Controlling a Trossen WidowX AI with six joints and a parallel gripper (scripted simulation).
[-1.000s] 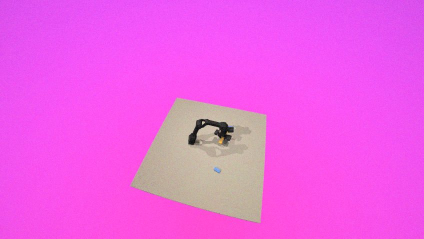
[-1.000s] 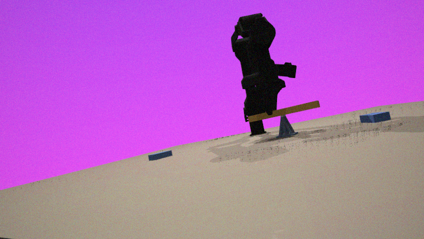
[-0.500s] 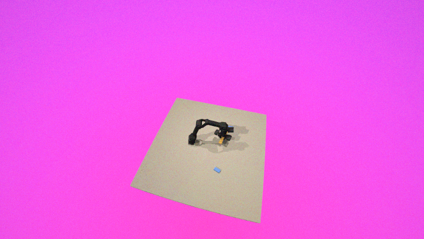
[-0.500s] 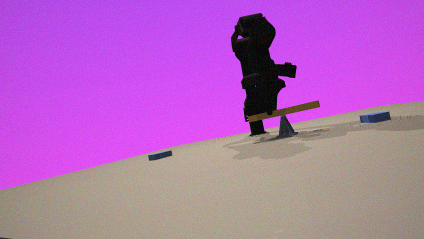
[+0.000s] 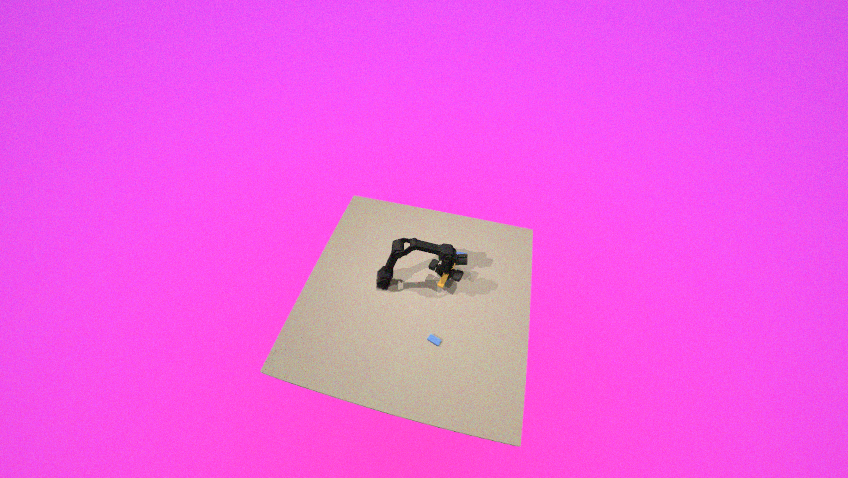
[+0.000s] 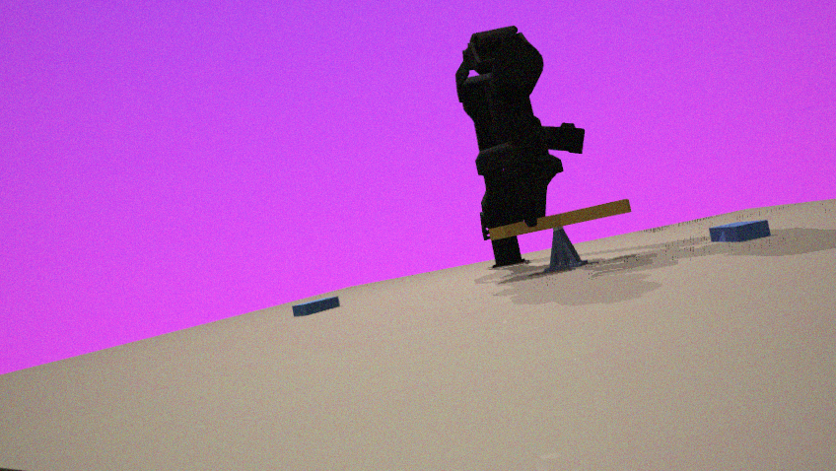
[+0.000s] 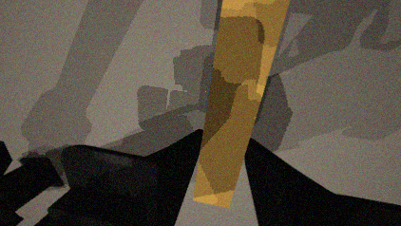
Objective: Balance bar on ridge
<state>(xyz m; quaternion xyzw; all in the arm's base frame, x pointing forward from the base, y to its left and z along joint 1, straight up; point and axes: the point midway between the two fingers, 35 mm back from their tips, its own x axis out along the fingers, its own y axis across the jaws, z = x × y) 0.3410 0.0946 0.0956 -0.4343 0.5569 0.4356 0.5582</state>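
Now: the bar 3 cm to the left of my gripper tip and 1 cm ahead of it. From my gripper tip the other things lie so: grey-blue ridge: 3 cm to the left, 3 cm below, 1 cm ahead; blue block: 22 cm to the left, 6 cm ahead, 5 cm below.
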